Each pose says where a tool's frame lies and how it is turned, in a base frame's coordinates. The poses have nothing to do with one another.
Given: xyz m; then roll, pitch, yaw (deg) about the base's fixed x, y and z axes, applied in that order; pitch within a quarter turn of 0, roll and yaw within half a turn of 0.
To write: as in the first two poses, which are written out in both.
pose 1, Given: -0.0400 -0.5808 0.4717 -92.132 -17.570 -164.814
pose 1, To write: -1.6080 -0.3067 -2.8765 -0.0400 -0.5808 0.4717
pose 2, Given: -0.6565 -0.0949 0.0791 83.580 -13.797 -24.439
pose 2, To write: 1.4587 -0.2408 -0.4265 -0.6565 -0.0949 0.0791
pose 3, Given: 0.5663 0.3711 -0.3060 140.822 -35.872 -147.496
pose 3, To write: 2.4578 -0.6261 -2.5743 0.5663 0.3711 -0.3060
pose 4, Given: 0.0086 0.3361 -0.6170 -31.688 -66.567 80.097
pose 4, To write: -0.5531 -1.1618 1.3980 0.0086 0.3361 -0.6170
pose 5, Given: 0.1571 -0.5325 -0.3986 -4.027 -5.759 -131.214
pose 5, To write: -0.0703 -0.1005 -2.2901 0.1571 -0.5325 -0.3986
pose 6, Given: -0.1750 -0.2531 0.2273 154.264 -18.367 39.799
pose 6, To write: 2.6924 -0.3206 0.6946 -0.1750 -0.2531 0.2273
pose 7, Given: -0.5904 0.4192 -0.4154 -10.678 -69.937 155.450
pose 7, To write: -0.1864 -1.2206 2.7131 -0.5904 0.4192 -0.4154
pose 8, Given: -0.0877 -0.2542 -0.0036 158.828 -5.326 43.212
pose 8, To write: 2.7721 -0.0930 0.7542 -0.0877 -0.2542 -0.0036
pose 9, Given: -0.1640 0.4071 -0.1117 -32.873 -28.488 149.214
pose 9, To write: -0.5737 -0.4972 2.6043 -0.1640 0.4071 -0.1117
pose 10, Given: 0.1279 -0.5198 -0.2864 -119.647 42.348 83.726
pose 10, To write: -2.0882 0.7391 1.4613 0.1279 -0.5198 -0.2864
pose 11, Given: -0.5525 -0.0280 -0.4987 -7.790 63.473 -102.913
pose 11, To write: -0.1360 1.1078 -1.7962 -0.5525 -0.0280 -0.4987
